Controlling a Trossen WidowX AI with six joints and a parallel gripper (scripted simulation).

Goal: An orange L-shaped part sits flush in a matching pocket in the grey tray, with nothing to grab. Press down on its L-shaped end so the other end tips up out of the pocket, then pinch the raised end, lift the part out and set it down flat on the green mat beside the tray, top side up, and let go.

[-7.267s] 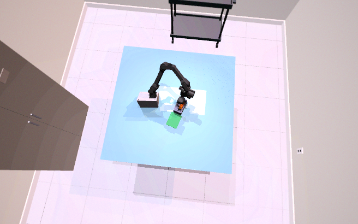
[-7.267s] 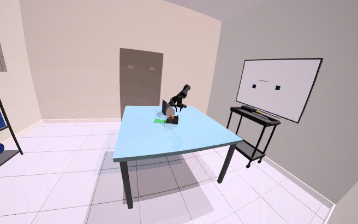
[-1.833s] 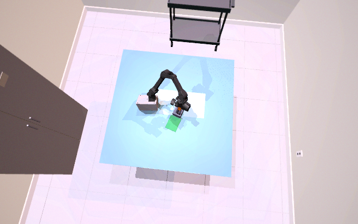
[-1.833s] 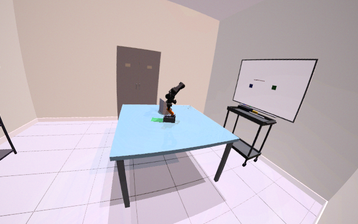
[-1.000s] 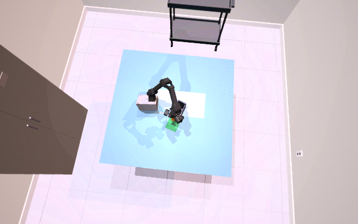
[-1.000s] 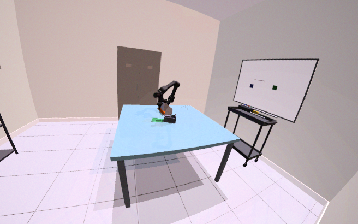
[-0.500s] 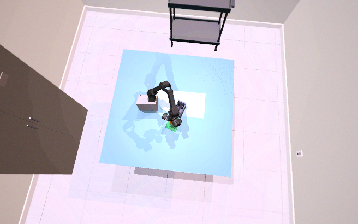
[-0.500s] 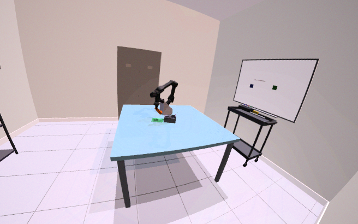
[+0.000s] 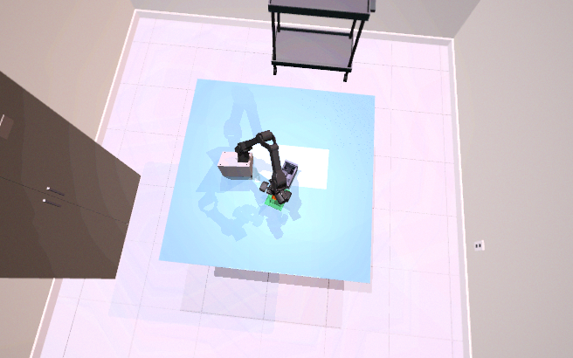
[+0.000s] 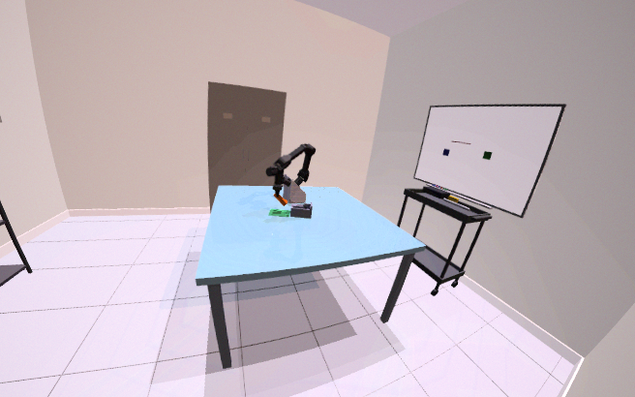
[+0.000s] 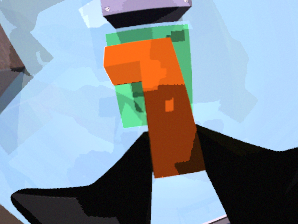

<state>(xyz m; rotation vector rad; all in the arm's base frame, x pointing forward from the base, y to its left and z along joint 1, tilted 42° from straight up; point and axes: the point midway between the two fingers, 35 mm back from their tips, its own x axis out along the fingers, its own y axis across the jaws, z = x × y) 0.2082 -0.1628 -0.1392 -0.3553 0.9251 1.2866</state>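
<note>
Right now the green mat is 140 mm below my gripper tip, 20 mm to the left of it and 10 mm ahead of it. The rest, counted from my gripper tip: orange L-shaped part: 30 mm to the left, 30 mm below; then grey tray: 160 mm to the left, 140 mm below, 70 mm ahead.
</note>
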